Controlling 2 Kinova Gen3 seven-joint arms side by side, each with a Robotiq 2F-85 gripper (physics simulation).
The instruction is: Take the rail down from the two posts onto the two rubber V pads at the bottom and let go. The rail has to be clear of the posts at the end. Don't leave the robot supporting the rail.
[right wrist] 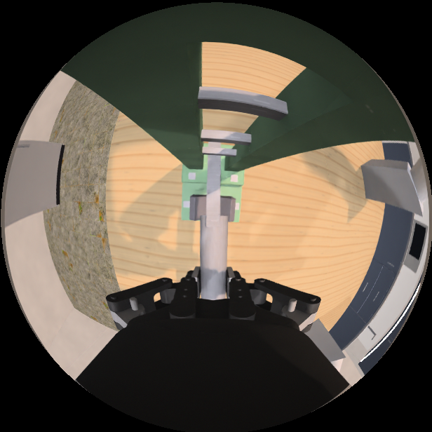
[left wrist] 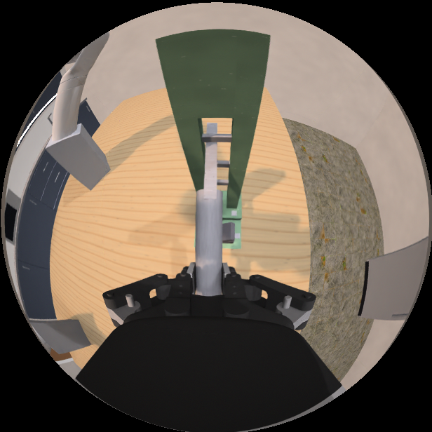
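Observation:
The grey rail has a round part (left wrist: 209,235) (right wrist: 214,250) toward me and a thin flat part (left wrist: 211,170) (right wrist: 213,185) that runs to the slot of a dark green post (left wrist: 215,75) (right wrist: 135,90). My left gripper (left wrist: 208,270) and my right gripper (right wrist: 213,274) are each shut on the round part. Grey rungs (left wrist: 223,163) (right wrist: 242,101) cross each slot. In the left view the flat part's far end shows in the slot. A dark V pad (left wrist: 228,233) (right wrist: 199,207) sits low on a green base; the rail overlaps it in the right view and covers part of it in the left view.
The green bases (left wrist: 232,245) (right wrist: 188,190) stand on the wooden table (left wrist: 125,200) (right wrist: 310,220). A pale arm-like part with a grey block (left wrist: 80,157) is at the upper left of the left view. A grey block (right wrist: 392,185) is at the right of the right view.

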